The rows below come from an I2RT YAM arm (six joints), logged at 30 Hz.
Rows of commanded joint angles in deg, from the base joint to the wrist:
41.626 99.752 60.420 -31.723 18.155 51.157
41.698 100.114 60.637 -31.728 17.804 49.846
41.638 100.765 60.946 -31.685 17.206 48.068
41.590 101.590 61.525 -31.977 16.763 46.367
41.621 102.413 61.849 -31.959 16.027 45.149
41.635 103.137 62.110 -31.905 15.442 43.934
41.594 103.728 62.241 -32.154 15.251 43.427
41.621 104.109 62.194 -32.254 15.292 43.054
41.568 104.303 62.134 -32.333 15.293 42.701
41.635 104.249 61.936 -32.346 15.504 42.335
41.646 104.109 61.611 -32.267 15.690 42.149
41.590 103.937 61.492 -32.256 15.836 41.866
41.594 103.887 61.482 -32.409 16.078 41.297
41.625 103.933 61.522 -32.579 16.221 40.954
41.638 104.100 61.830 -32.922 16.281 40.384
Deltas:
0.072 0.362 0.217 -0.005 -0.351 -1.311
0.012 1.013 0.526 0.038 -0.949 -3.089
-0.036 1.838 1.105 -0.254 -1.392 -4.790
-0.005 2.661 1.429 -0.236 -2.128 -6.008
0.009 3.385 1.690 -0.182 -2.713 -7.223
-0.032 3.976 1.821 -0.431 -2.904 -7.730
-0.005 4.357 1.774 -0.531 -2.863 -8.103
-0.058 4.551 1.714 -0.610 -2.862 -8.456
0.009 4.497 1.516 -0.623 -2.651 -8.822
0.020 4.357 1.191 -0.544 -2.465 -9.008
-0.036 4.185 1.072 -0.533 -2.319 -9.291
-0.032 4.135 1.062 -0.686 -2.077 -9.860
-0.001 4.181 1.102 -0.856 -1.934 -10.203
0.012 4.348 1.410 -1.199 -1.874 -10.773

